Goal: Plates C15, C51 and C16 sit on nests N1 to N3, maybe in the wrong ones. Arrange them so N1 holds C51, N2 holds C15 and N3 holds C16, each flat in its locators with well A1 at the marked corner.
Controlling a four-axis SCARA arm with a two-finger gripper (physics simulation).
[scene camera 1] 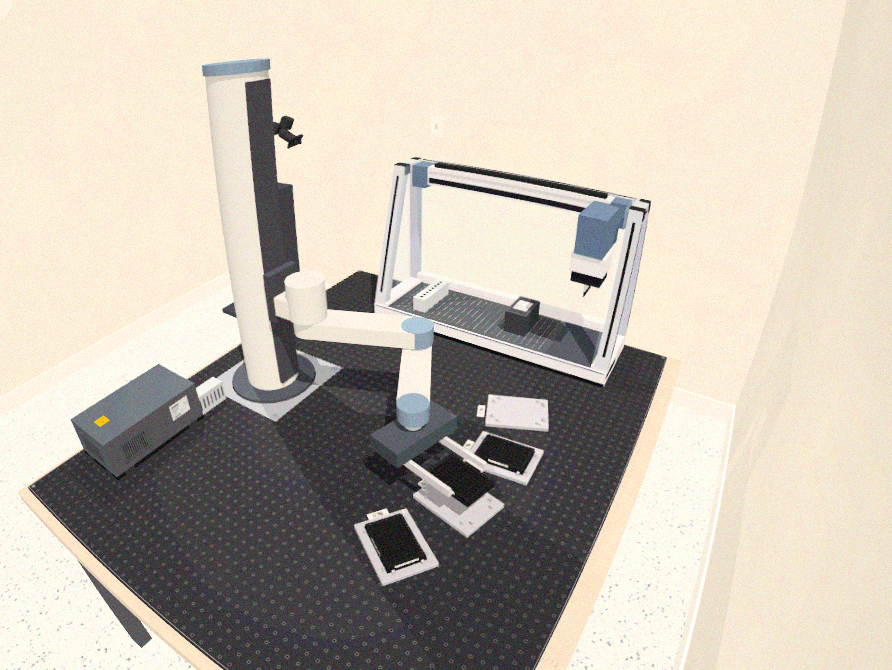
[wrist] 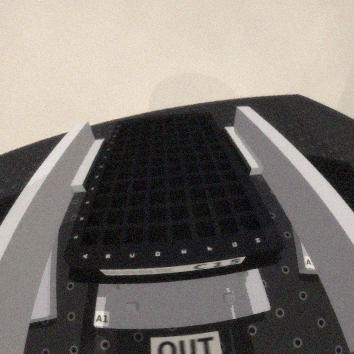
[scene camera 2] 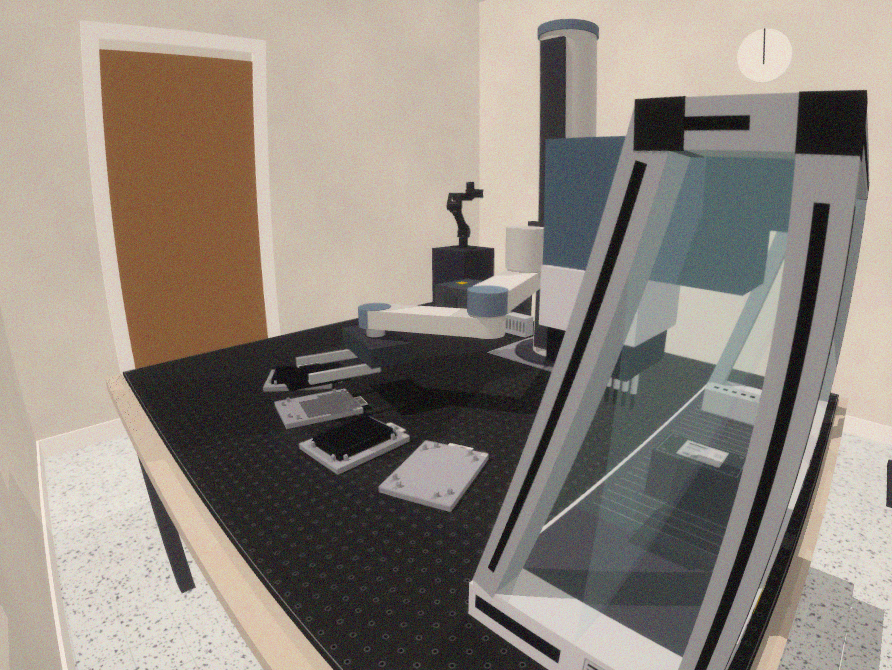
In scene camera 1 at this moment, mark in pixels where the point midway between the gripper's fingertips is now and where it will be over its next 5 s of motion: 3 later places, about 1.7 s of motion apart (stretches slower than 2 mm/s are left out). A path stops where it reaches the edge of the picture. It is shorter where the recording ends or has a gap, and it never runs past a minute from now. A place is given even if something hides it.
The gripper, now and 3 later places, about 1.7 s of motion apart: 468, 479; 467, 483; 514, 448; 522, 407
